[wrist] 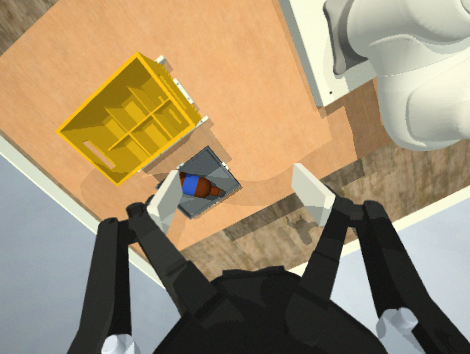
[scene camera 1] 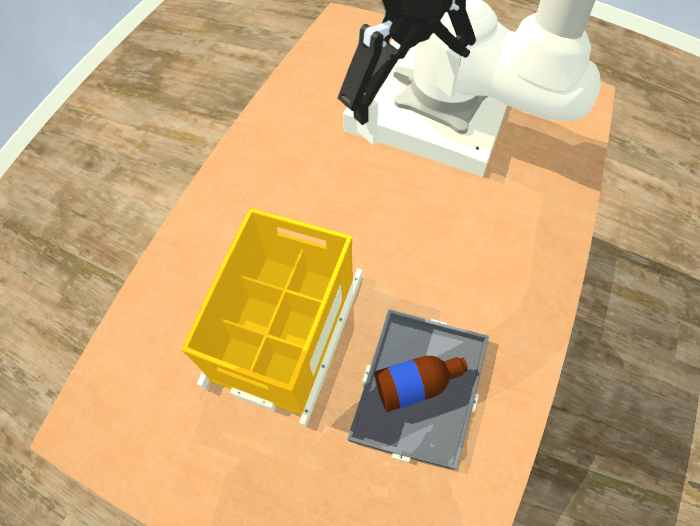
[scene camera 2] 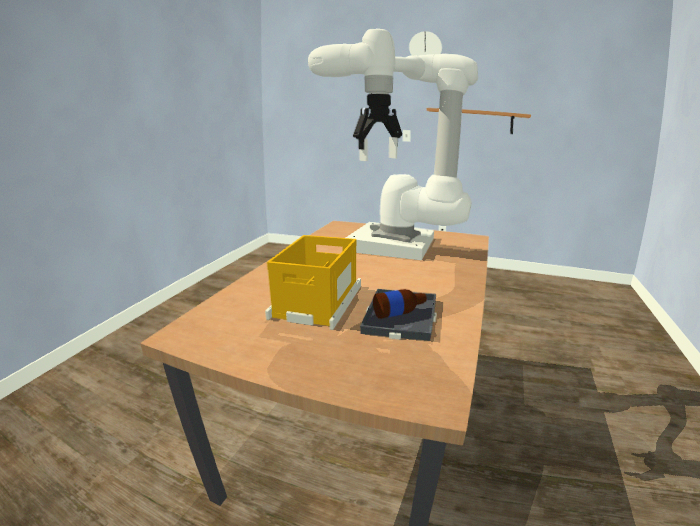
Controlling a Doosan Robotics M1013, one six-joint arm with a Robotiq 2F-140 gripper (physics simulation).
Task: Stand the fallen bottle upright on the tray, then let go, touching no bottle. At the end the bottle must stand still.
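The brown bottle with a blue label lies on its side in the shallow grey tray. In scene camera 1 its base is near the tray's left wall and its neck points right, slightly upward in the picture. My gripper is open and empty, with its fingers pointing down. It hangs high above the table, well apart from the bottle and the tray, towards the robot's base. In the wrist view the left finger pad covers a corner of the tray.
A yellow crate with empty compartments stands beside the tray, much taller than it. White brackets edge the crate and tray. The white robot base stands at the table's far end. The tray lies near the table's right edge.
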